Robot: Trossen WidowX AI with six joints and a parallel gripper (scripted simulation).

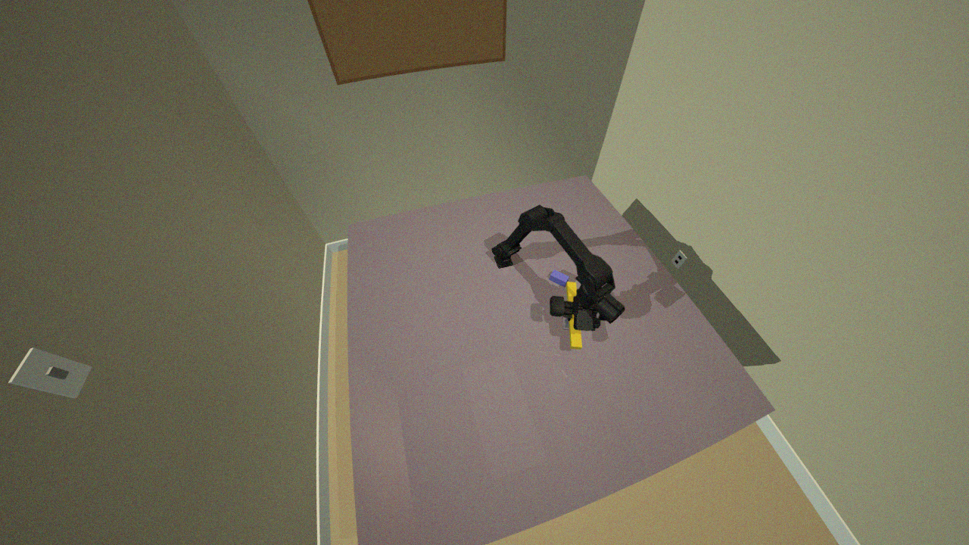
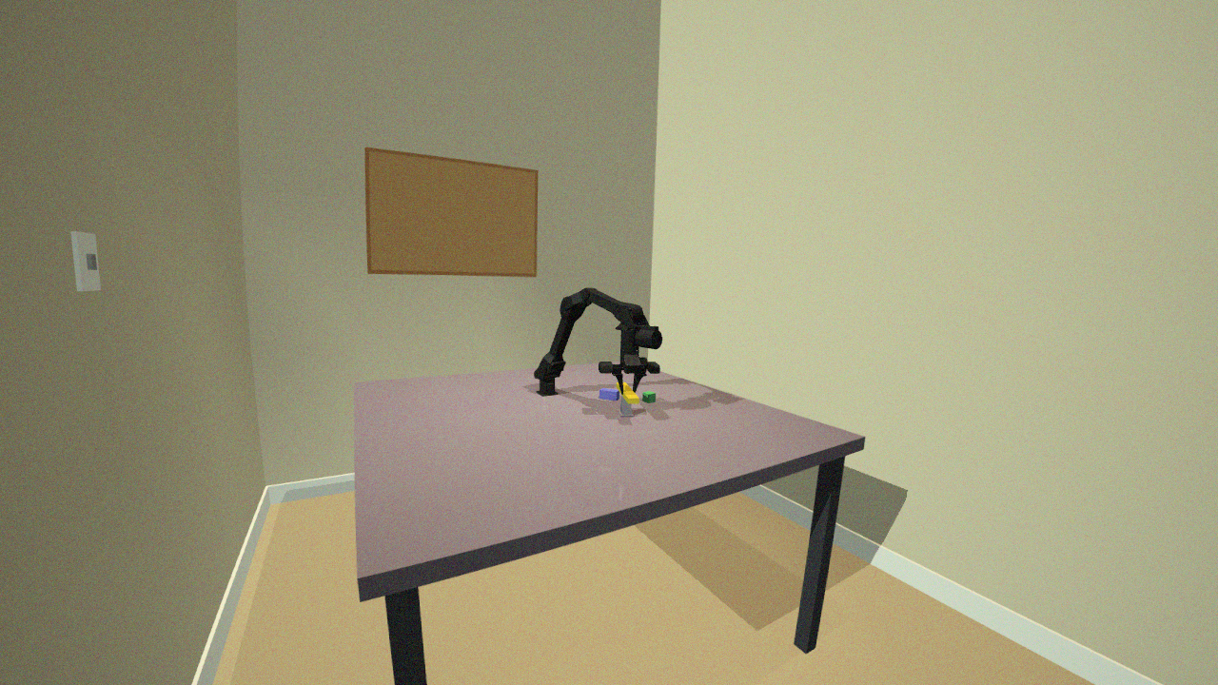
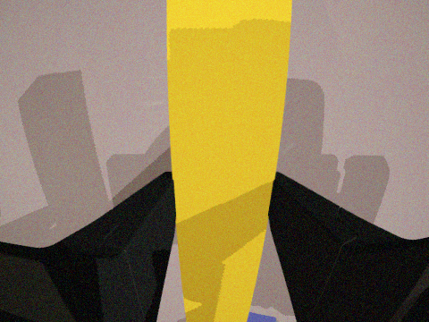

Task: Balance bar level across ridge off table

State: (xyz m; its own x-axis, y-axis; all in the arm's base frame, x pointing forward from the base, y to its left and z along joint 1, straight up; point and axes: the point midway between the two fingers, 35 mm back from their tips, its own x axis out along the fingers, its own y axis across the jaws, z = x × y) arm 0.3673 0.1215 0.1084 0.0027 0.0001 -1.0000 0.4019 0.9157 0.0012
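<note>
My gripper tip is 30 mm past the yellow bar and 10 mm to the right of it. From my gripper tip the other things lie so: blue block: 210 mm behind, 60 mm to the left, 60 mm below; green cube: 110 mm behind, 170 mm to the left, 60 mm below.
</note>
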